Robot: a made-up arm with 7 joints. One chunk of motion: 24 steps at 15 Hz.
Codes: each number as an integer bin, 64 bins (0 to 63) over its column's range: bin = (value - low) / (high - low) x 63, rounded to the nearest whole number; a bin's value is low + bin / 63 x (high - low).
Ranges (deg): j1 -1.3..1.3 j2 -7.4..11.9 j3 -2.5..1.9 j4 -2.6..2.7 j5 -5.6..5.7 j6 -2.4..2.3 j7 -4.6..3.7
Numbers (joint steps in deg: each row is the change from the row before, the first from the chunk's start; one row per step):
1: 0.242 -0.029 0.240 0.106 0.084 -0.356 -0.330
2: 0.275 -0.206 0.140 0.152 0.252 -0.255 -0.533
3: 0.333 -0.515 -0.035 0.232 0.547 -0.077 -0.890
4: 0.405 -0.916 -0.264 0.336 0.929 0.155 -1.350
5: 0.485 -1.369 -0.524 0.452 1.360 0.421 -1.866
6: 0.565 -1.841 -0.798 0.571 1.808 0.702 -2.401
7: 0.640 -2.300 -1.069 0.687 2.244 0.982 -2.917
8: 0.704 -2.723 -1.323 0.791 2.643 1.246 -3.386
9: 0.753 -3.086 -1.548 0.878 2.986 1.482 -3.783
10: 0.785 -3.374 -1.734 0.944 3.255 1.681 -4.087
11: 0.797 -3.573 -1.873 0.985 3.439 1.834 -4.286
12: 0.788 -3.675 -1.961 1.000 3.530 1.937 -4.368
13: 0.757 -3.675 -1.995 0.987 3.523 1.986 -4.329
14: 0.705 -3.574 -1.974 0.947 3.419 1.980 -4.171
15: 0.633 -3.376 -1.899 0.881 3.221 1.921 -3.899
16: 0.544 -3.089 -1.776 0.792 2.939 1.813 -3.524
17: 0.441 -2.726 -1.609 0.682 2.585 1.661 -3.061
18: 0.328 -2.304 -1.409 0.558 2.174 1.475 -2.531
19: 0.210 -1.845 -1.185 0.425 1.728 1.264 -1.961
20: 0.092 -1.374 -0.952 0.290 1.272 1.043 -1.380
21: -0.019 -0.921 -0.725 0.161 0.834 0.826 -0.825
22: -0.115 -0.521 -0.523 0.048 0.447 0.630 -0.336
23: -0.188 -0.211 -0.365 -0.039 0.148 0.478 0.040
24: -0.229 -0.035 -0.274 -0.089 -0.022 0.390 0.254
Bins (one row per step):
1: 37 24 39 32 32 27 32
2: 38 23 38 33 33 29 31
3: 40 22 35 34 34 31 28
4: 41 21 32 35 36 34 25
5: 43 20 28 36 39 38 21
6: 45 18 24 38 41 42 17
7: 47 17 20 39 44 45 13
8: 49 15 17 40 46 49 9
9: 50 14 14 41 48 52 6
10: 51 13 11 42 49 55 4
11: 51 12 9 43 50 57 2
12: 51 12 8 43 51 58 2
13: 50 12 7 43 51 59 2
14: 49 12 8 42 50 59 3
15: 47 13 9 41 49 58 5
16: 45 14 10 40 48 56 8
17: 42 15 13 39 46 54 12
18: 39 17 16 38 43 52 16
19: 37 18 19 36 41 49 20
20: 34 20 22 34 38 46 24
21: 31 21 25 33 36 43 29
22: 29 22 28 31 34 41 32
23: 27 23 31 30 32 39 35
24: 26 24 32 30 31 37 37

